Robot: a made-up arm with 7 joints. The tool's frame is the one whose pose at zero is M. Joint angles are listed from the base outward.
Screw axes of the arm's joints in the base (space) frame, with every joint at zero. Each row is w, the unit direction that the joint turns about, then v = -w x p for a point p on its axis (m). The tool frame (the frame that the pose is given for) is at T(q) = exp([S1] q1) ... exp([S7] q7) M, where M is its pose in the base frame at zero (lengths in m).
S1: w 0 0 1 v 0 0 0
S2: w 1 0 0 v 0 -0.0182 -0.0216
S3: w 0 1 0 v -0.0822 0 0.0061
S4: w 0 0 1 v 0.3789 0.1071 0
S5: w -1 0 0 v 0 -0.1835 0.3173
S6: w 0 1 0 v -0.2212 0 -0.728
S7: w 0 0 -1 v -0.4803 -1.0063 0
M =
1 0 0 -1.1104
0 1 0 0.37
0 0 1 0.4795
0 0 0 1
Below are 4 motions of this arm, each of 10 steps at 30 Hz.
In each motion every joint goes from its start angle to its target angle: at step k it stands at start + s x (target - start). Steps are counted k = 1, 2, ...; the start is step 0. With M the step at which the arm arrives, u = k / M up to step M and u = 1 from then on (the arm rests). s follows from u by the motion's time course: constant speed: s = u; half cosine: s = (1 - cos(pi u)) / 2; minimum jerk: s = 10 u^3 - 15 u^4 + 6 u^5.
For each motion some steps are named. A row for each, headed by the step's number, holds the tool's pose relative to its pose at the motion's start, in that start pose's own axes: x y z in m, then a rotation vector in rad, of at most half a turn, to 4 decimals.
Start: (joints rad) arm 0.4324 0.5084 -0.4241 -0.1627 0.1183 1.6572 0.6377
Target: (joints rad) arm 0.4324 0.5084 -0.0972 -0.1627 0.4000 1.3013 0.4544
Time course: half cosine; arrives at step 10
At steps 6, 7, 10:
6: -0.1444 -0.0074 0.0131 -0.0287 -0.0486 -0.0966
7: -0.1734 -0.0061 0.0175 -0.0449 -0.0648 -0.1147
10: -0.2148 -0.0028 0.0246 -0.0756 -0.0917 -0.1388

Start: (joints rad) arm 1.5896 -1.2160 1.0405 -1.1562 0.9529 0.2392 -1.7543
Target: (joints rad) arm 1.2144 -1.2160 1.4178 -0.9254 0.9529 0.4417 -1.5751
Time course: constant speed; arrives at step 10
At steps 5, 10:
5: -0.1022 -0.0199 0.1519 0.2032 0.3257 0.0454
10: -0.1737 -0.0841 0.3402 0.3889 0.6646 0.1040

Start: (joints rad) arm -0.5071 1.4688 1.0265 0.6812 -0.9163 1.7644 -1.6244
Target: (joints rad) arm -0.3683 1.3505 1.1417 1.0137 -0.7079 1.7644 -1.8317
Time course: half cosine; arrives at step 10
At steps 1, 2, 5, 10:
1: 0.0013 0.0030 0.0027 0.0081 -0.0021 0.0028
2: 0.0050 0.0118 0.0107 0.0317 -0.0079 0.0110
5: 0.0202 0.0591 0.0579 0.1635 -0.0372 0.0632
10: 0.0257 0.1110 0.1180 0.3194 -0.0633 0.1397

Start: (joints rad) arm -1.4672 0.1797 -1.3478 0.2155 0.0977 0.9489 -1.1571
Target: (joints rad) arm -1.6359 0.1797 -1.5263 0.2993 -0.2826 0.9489 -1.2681
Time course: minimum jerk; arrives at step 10
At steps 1, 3, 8, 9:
1: 0.0000 -0.0010 -0.0012 -0.0011 -0.0012 0.0023
3: -0.0005 -0.0193 -0.0231 -0.0210 -0.0217 0.0450
8: -0.0121 -0.1251 -0.1223 -0.1237 -0.0853 0.2728
9: -0.0134 -0.1325 -0.1277 -0.1299 -0.0871 0.2879

